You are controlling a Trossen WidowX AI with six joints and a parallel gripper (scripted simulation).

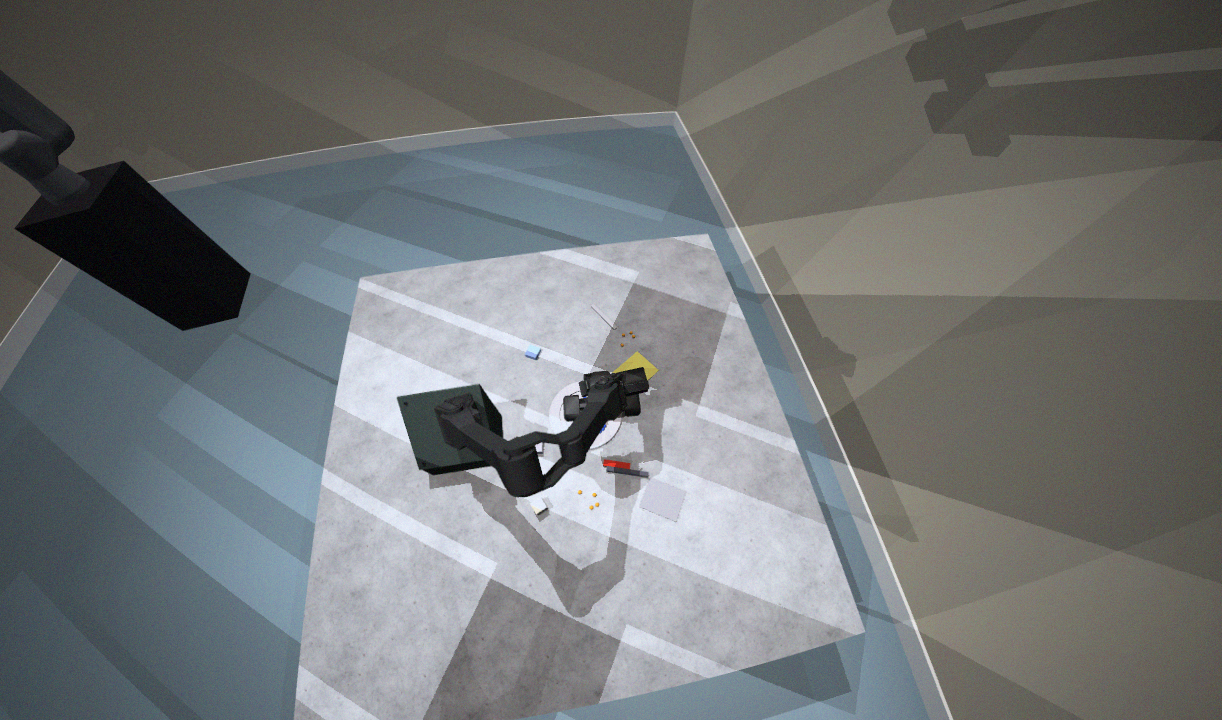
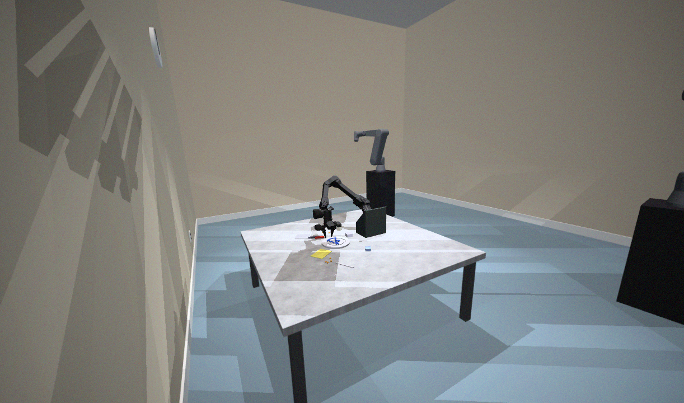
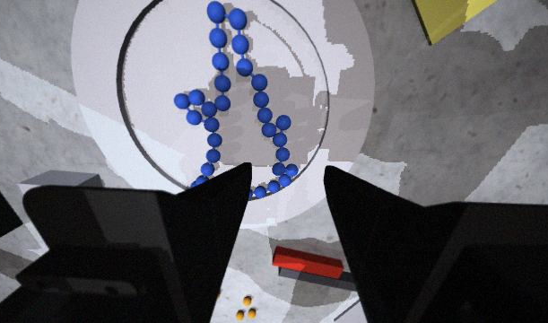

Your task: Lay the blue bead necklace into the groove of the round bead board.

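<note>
Right now my gripper tip is 4 cm past the round white bead board, 3 cm to the right of it and 3 cm above it. From my gripper tip the other things lie so: grey square: 24 cm to the right, 10 cm ahead, 4 cm below; then yellow sheet: 13 cm ahead, 12 cm to the left, 4 cm below; then grey tool: 14 cm to the right, 4 cm below, 2 cm ahead.
</note>
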